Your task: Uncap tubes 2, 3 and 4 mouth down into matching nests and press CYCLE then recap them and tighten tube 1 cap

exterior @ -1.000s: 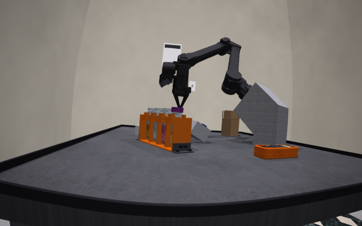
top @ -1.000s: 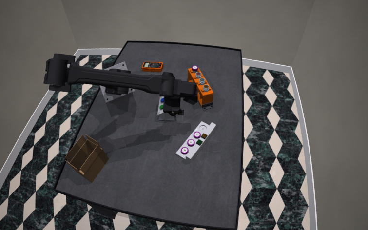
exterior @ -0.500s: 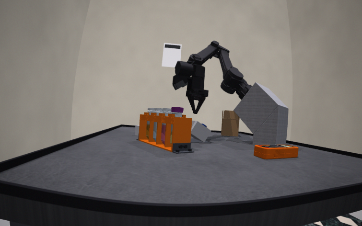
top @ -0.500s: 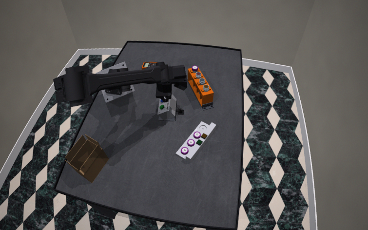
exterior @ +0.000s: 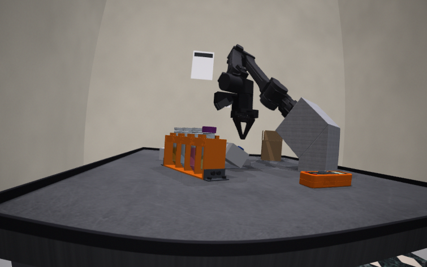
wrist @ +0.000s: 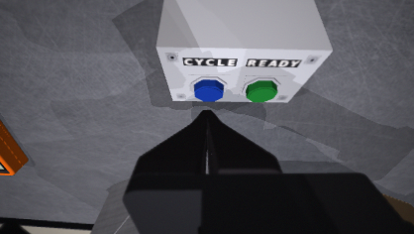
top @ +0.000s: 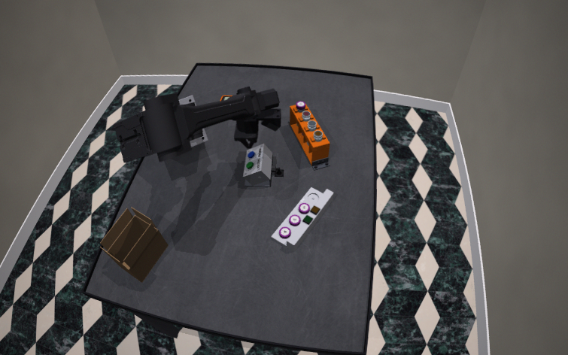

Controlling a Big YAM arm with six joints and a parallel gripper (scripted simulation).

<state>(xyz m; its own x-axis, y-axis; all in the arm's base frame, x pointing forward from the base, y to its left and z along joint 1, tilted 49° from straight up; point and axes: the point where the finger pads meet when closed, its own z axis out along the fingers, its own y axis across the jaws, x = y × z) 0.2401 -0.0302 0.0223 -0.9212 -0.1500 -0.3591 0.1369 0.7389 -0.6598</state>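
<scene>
Right now my hand is 4 cm above the blue key. Also, from my hand: orange multimeter: 34 cm to the left, 9 cm below, 5 cm behind; key housing: 5 cm below, 3 cm to the right, 2 cm ahead; green key: 5 cm to the right, 4 cm below.
</scene>
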